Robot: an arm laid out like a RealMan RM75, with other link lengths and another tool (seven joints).
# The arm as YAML. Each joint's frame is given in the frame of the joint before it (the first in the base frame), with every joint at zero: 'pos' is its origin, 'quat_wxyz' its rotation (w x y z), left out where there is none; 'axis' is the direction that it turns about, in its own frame. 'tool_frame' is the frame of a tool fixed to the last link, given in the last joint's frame.
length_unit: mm
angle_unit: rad
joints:
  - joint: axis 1
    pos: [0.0, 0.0, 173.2]
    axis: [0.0, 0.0, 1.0]
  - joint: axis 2
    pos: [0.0, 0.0, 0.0]
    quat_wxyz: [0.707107, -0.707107, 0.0, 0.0]
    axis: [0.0, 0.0, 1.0]
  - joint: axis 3
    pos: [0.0, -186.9, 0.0]
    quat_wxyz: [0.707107, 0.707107, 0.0, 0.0]
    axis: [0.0, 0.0, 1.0]
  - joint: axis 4
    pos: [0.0, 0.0, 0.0]
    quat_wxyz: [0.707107, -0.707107, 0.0, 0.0]
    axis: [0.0, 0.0, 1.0]
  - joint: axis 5
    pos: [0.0, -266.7, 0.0]
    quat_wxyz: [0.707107, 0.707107, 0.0, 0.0]
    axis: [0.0, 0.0, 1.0]
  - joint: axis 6
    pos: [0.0, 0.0, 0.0]
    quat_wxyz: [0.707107, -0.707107, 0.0, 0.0]
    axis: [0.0, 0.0, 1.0]
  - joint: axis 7
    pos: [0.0, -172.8, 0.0]
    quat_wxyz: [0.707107, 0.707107, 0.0, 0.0]
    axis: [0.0, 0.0, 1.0]
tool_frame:
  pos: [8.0, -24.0, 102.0]
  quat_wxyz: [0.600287, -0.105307, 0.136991, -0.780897]
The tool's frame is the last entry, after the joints.
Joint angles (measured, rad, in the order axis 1, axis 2, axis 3, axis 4, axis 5, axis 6, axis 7), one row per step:
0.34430, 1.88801, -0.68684, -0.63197, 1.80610, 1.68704, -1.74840
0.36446, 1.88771, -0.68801, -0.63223, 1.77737, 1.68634, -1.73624
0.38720, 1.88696, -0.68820, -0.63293, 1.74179, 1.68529, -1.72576
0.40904, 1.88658, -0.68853, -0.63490, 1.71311, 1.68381, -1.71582
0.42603, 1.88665, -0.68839, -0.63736, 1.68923, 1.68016, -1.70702
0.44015, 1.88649, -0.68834, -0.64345, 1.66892, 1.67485, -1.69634
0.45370, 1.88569, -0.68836, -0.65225, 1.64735, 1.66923, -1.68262
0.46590, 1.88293, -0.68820, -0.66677, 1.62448, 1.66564, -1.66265
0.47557, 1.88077, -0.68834, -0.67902, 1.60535, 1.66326, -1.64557
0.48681, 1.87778, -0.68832, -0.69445, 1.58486, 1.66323, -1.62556
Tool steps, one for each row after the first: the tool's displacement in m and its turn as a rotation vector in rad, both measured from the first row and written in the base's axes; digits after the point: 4 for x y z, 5 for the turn. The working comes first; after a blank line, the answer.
Tool pose at each row, in the base's axes (x y z in m, rotation vector in rad; the steps are taken from these numbers as rounded here):
0.2047, 0.4308, 0.0474, -1.85313, -1.33992, -0.10332
0.1995, 0.4333, 0.0399, -1.87294, -1.36524, -0.09100
0.1942, 0.4357, 0.0315, -1.89450, -1.39713, -0.08304
0.1884, 0.4383, 0.0250, -1.90957, -1.42596, -0.07593
0.1844, 0.4407, 0.0200, -1.92309, -1.44680, -0.07355
0.1811, 0.4433, 0.0167, -1.93489, -1.46372, -0.07502
0.1781, 0.4458, 0.0139, -1.94839, -1.48075, -0.07863
0.1750, 0.4481, 0.0126, -1.96371, -1.49926, -0.08422
0.1726, 0.4497, 0.0115, -1.97709, -1.51422, -0.08901
0.1692, 0.4513, 0.0110, -1.98968, -1.53335, -0.09367

-0.0052, 0.0025, -0.0075, -0.02903, -0.01242, 0.00951
-0.0105, 0.0049, -0.0159, -0.06000, -0.03171, 0.02034
-0.0163, 0.0075, -0.0224, -0.08462, -0.04799, 0.03191
-0.0203, 0.0099, -0.0274, -0.10335, -0.06216, 0.03811
-0.0236, 0.0125, -0.0307, -0.11784, -0.07589, 0.04163
-0.0266, 0.0150, -0.0335, -0.13285, -0.09139, 0.04374
-0.0297, 0.0173, -0.0348, -0.14903, -0.10937, 0.04518
-0.0321, 0.0189, -0.0359, -0.16278, -0.12431, 0.04580
-0.0355, 0.0205, -0.0364, -0.17757, -0.14126, 0.04901

